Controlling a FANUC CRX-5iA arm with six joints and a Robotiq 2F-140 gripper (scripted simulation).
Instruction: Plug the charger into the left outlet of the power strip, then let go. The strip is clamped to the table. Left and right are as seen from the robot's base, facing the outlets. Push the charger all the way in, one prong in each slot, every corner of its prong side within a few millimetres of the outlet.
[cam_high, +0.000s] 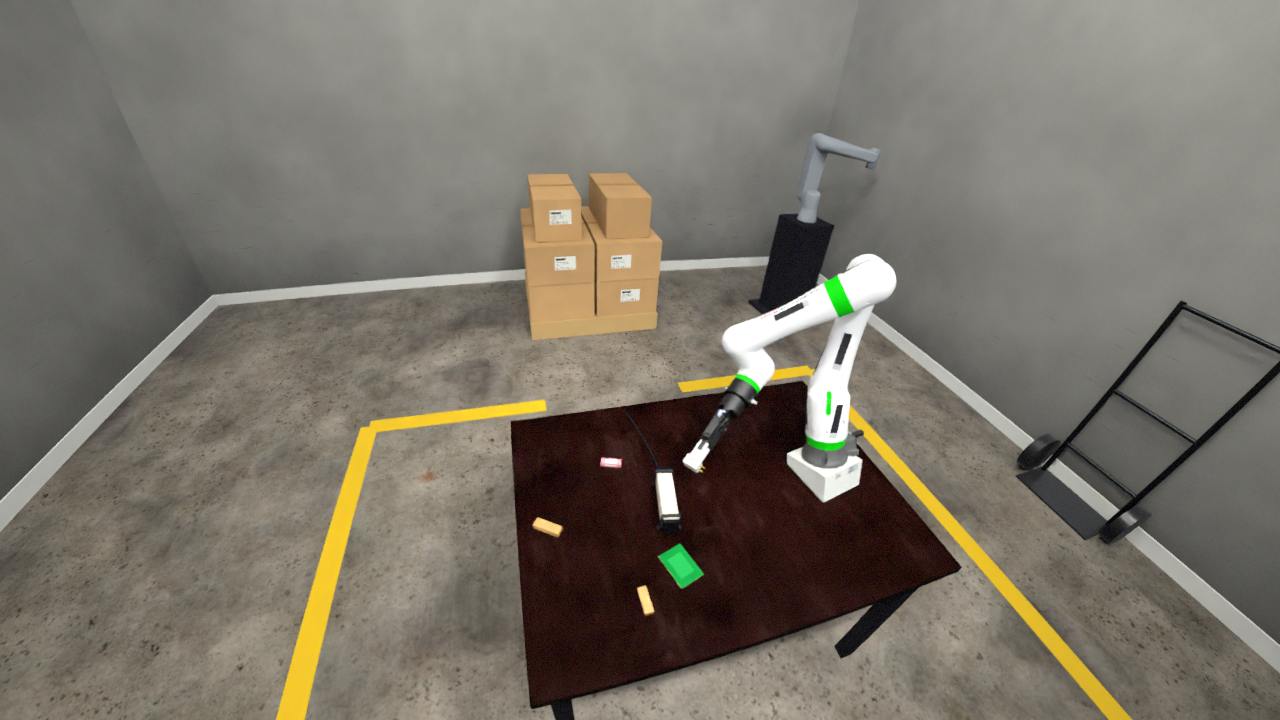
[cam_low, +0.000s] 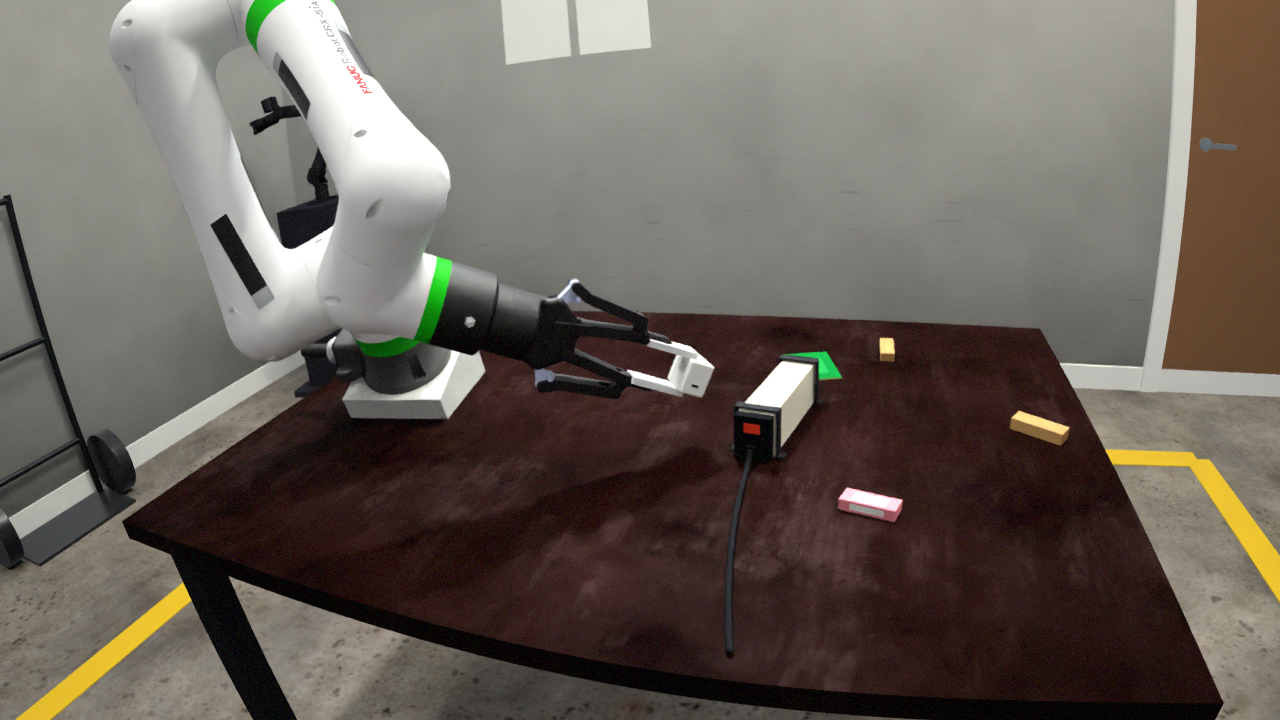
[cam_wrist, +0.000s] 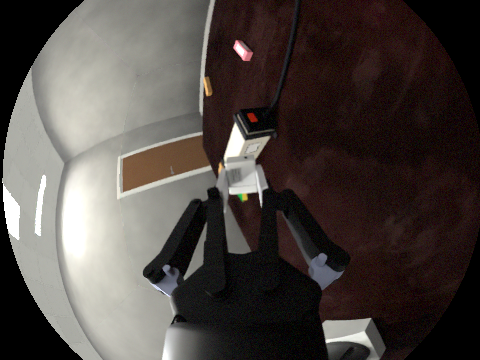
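Now: hand 10 cm short of the red switch, 3 cm to the left of it and 7 cm above it. Round my hand: power strip 15 cm ahead, 6 cm to the left, 8 cm below; then white charger 3 cm ahead, 2 cm to the left, 2 cm below; then flat piece 18 cm ahead, 26 cm to the left, 11 cm below.
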